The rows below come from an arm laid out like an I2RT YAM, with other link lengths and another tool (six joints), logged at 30 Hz.
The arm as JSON. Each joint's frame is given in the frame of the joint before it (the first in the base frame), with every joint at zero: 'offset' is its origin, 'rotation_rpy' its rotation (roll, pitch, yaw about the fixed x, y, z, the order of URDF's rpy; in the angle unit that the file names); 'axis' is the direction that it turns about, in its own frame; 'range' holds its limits. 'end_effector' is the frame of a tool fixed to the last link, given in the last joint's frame.
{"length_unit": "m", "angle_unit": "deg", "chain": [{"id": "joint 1", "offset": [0.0, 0.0, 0.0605], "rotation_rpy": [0.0, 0.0, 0.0], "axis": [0.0, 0.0, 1.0], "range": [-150.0, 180.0]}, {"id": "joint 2", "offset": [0.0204, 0.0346, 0.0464], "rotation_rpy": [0.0, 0.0, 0.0], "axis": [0.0, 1.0, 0.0], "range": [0.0, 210.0]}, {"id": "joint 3", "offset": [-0.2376, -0.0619, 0.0], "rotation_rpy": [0.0, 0.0, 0.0], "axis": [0.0, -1.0, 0.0], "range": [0.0, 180.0]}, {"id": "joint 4", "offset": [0.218, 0.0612, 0.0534], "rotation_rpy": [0.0, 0.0, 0.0], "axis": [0.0, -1.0, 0.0], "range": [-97.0, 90.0]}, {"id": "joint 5", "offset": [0.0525, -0.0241, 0.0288], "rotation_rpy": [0.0, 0.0, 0.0], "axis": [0.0, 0.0, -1.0], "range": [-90.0, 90.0]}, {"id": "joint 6", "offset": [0.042, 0.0, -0.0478], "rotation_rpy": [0.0, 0.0, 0.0], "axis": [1.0, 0.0, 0.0], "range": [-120.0, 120.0]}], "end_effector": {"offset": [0.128, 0.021, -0.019], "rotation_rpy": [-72.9, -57.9, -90.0]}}
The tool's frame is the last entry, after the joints.
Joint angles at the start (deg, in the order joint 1, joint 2, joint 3, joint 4, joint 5, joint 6):
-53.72 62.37 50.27 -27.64 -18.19 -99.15
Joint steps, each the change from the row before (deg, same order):
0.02 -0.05 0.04 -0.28 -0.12 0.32
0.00 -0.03 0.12 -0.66 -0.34 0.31
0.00 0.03 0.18 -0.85 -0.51 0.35
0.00 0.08 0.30 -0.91 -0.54 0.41
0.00 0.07 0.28 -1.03 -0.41 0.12
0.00 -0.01 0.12 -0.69 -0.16 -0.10
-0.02 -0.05 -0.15 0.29 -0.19 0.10
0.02 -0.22 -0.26 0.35 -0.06 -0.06
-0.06 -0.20 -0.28 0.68 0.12 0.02
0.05 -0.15 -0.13 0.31 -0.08 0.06
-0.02 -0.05 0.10 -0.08 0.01 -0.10
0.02 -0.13 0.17 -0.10 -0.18 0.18
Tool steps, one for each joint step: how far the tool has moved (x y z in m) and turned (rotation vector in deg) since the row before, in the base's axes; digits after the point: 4 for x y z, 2 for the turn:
-0.0001 0.0011 -0.0003 0.42 -0.08 -0.08
-0.0002 0.0022 -0.0007 0.75 0.00 0.07
-0.0001 0.0028 -0.0010 1.00 0.01 0.17
0.0001 0.0028 -0.0005 1.05 -0.03 0.15
-0.0005 0.0028 -0.0009 0.91 0.22 0.23
-0.0007 0.0017 -0.0007 0.45 0.28 0.18
0.0006 0.0000 0.0000 -0.01 -0.25 0.05
0.0003 0.0000 0.0002 -0.27 -0.20 0.10
0.0002 -0.0014 0.0007 -0.52 -0.30 -0.16
0.0006 0.0000 0.0006 -0.19 -0.26 0.07
-0.0001 -0.0001 0.0007 -0.13 0.00 0.03
0.0005 0.0005 0.0014 0.04 -0.28 0.04

